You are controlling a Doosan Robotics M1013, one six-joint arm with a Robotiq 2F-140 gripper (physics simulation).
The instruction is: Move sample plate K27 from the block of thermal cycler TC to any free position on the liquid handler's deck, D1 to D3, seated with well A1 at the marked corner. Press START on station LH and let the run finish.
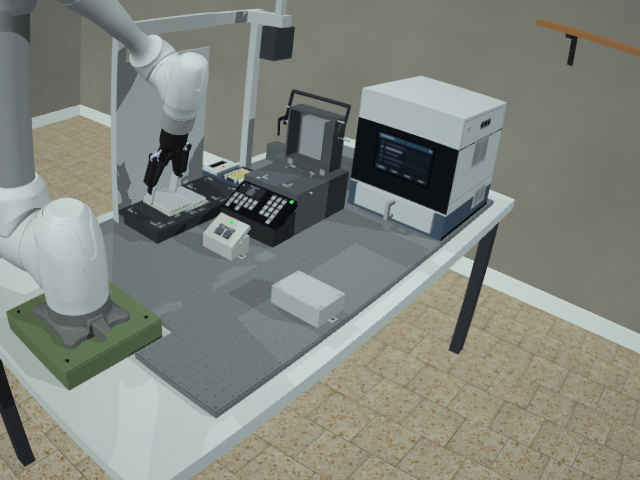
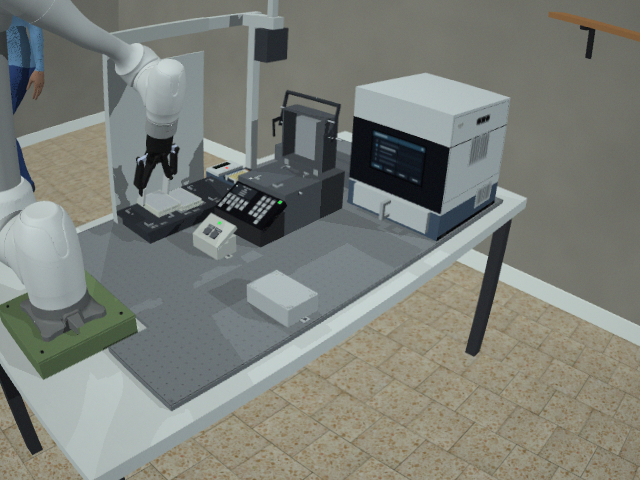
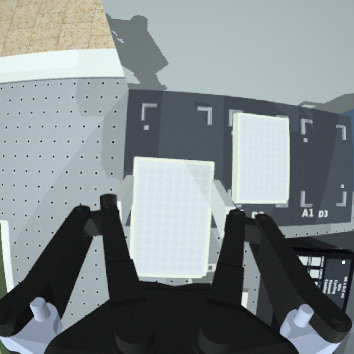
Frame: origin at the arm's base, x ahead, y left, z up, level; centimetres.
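Seen in the pictures: gripper, fingertip midpoint: (image 1: pixel 160 197) (image 2: pixel 153 198) (image 3: pixel 172 189); arm's base, link origin: (image 1: pixel 80 315) (image 2: pixel 62 310).
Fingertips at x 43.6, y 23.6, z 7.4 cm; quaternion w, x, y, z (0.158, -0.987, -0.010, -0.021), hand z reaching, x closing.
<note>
Pixels of each thing's top centre, then the offset from my fingertips to it. "pt": a spot on its surface instead.
- white well plate, top centre: (image 3: pixel 171 220) (image 1: pixel 167 198) (image 2: pixel 159 200) dx +0.1, dy -3.1, dz +0.6 cm
- white plate, top centre: (image 3: pixel 264 157) (image 1: pixel 184 195) (image 2: pixel 180 196) dx +13.0, dy +4.9, dz -5.3 cm
- thermal cycler, surface spot: (image 1: pixel 320 193) pt dx +38.8, dy -27.0, dz -1.0 cm
- black keypad, surface spot: (image 1: pixel 261 204) (image 2: pixel 251 205) pt dx +22.1, dy -19.1, dz -2.3 cm
- upright panel, surface spot: (image 1: pixel 135 129) pt dx +0.4, dy +13.7, dz +16.8 cm
- large instrument, surface spot: (image 2: pixel 400 204) (image 1: pixel 405 205) pt dx +58.0, dy -45.5, dz -3.6 cm
My gripper (image 1: pixel 162 191) (image 2: pixel 155 193) (image 3: pixel 172 189) is shut on a white well plate (image 1: pixel 166 202) (image 2: pixel 157 203) (image 3: pixel 172 225), fingers on its two long sides. It holds the plate low over the left end of the dark deck (image 1: pixel 155 233) (image 2: pixel 146 235) (image 3: pixel 172 125), where corner brackets show beyond it. Another white plate (image 2: pixel 188 198) (image 3: pixel 261 159) sits in the middle position. The position marked D3, with A1 beside it, holds no plate. The thermal cycler (image 1: pixel 320 193) (image 2: pixel 310 204) has its lid raised. Plate labels are not readable.
A cream two-button box (image 1: pixel 225 235) (image 2: pixel 214 236) with a green light stands before the deck. A black keypad (image 1: pixel 261 204) (image 2: pixel 250 204) stands beside it. An upright panel (image 1: pixel 135 129) (image 2: pixel 123 129) is behind the deck. A large instrument (image 1: pixel 403 204) (image 2: pixel 400 204) stands right.
</note>
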